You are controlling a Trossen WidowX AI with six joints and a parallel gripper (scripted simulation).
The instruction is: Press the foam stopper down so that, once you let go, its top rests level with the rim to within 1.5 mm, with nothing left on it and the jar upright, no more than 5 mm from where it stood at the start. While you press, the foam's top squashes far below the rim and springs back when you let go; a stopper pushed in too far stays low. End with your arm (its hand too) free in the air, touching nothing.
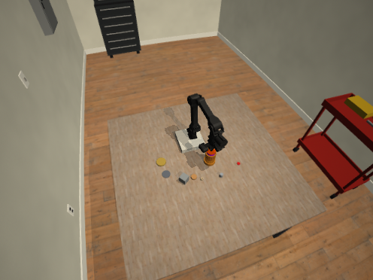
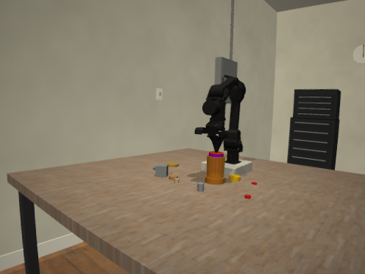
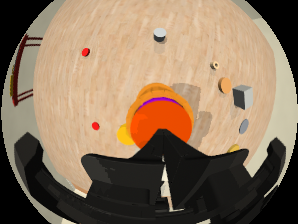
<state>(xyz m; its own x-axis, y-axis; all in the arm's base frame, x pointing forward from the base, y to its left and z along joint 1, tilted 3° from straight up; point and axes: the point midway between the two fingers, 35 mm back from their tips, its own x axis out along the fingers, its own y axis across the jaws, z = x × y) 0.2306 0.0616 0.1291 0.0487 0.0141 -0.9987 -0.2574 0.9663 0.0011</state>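
Now: hand 5 cm above the orange foam stopper. Also, from my hand: small tan disc: 16 cm below, 15 cm to the right, 10 cm ahead; then yellow disc: 15 cm below, 9 cm behind, 4 cm to the left; then small grey cylinder: 15 cm below, 14 cm ahead, 4 cm to the left.
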